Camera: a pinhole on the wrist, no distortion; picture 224 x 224 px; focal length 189.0 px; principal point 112.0 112.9 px. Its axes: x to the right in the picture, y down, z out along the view. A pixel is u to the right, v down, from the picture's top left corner.
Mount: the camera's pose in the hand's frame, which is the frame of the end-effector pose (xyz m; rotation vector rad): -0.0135 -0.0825 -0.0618 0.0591 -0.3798 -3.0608
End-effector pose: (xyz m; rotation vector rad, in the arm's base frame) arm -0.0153 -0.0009 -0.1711 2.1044 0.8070 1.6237
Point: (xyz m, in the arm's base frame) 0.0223 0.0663 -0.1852
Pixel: 12 111
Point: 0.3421 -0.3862 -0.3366
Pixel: 206 18
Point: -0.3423 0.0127 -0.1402
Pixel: behind the camera
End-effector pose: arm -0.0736 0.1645 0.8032 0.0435 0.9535 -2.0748
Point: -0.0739 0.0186 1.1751
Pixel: 116 207
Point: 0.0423 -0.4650 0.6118
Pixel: outside the picture
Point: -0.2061 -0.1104 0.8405
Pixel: outside the picture
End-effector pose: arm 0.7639 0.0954 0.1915 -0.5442 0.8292 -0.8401
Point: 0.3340 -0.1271 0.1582
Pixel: behind the camera
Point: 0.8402 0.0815 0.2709
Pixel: 79 105
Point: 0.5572 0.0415 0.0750
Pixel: behind the camera
